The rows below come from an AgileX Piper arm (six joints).
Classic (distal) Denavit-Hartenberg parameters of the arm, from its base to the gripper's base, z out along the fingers. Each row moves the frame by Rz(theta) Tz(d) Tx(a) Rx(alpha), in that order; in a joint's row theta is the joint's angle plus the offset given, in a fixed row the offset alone. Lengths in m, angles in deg.
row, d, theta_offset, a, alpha
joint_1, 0.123, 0, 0, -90
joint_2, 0, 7.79, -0.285, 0
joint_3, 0, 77.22, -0.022, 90
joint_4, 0.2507, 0, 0, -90
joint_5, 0, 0, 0, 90
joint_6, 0.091, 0, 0, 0
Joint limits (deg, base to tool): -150..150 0..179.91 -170..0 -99.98..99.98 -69.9..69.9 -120..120
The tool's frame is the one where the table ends.
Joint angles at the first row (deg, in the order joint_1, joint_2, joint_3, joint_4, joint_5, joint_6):
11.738 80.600 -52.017 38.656 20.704 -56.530
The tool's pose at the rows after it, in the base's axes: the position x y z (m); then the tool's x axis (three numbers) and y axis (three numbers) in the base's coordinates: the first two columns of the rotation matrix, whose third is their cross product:
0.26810, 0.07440, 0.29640, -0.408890, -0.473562, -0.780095, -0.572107, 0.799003, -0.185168
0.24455, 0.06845, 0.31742, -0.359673, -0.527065, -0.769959, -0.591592, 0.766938, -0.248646
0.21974, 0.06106, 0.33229, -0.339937, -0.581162, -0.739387, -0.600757, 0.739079, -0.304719
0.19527, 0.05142, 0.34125, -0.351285, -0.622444, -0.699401, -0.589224, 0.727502, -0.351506
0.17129, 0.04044, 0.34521, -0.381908, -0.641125, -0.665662, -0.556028, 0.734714, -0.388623
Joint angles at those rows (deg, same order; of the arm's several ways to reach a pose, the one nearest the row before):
11.309 74.501 -51.956 33.560 23.900 -54.453
11.113 68.471 -51.861 27.729 28.236 -52.179
11.054 62.779 -51.671 20.818 33.384 -48.622
11.029 57.386 -51.075 13.409 38.415 -43.911
11.014 52.021 -49.743 6.495 42.610 -38.706

